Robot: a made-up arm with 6 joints. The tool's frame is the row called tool.
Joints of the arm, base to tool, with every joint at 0 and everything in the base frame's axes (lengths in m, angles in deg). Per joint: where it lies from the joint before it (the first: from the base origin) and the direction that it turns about. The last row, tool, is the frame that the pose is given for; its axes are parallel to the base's.
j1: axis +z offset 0 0 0.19
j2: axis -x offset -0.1 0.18 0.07
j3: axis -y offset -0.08 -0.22 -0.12
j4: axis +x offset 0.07 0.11 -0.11
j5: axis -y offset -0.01 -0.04 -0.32
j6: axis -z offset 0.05 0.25 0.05
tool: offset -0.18 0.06 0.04
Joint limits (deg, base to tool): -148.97..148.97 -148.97..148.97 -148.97..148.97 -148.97..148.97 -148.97..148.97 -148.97..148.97
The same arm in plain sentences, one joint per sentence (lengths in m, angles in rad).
The arm has six revolute joints in a row. What follows holds with every joint at zero, and every direction is one of the base frame's. The first joint lies 0.19 m along +z from the base frame's origin and rotates about +z, from -2.6 to 2.6 rad. The second joint lies 0.1 m along -x and 0.18 m along +y and 0.07 m along +z from the first joint and rotates about -x, from -2.6 to 2.6 rad. The third joint lies 0.08 m along -x and 0.22 m along -y and 0.12 m along -z from the second joint and rotates about -y, from -2.6 to 2.6 rad. The fourth joint lies 0.07 m along +x and 0.11 m along +y and 0.11 m along -z from the third joint and rotates about +x, from -2.6 to 2.6 rad. The fifth joint lies 0.01 m along -x and 0.04 m along -y and 0.32 m along -z from the fourth joint and rotates about -y, from -2.6 to 2.6 rad. The sixth joint lies 0.05 m along +x and 0.25 m along +y and 0.05 m along +z from the fifth joint and rotates about -z, from -2.6 to 2.6 rad. The tool frame, which is the frame that the pose is given for, lies 0.18 m along -x and 0.06 m along +y and 0.04 m along +z from the sixth joint; its axes are parallel to the base frame's.
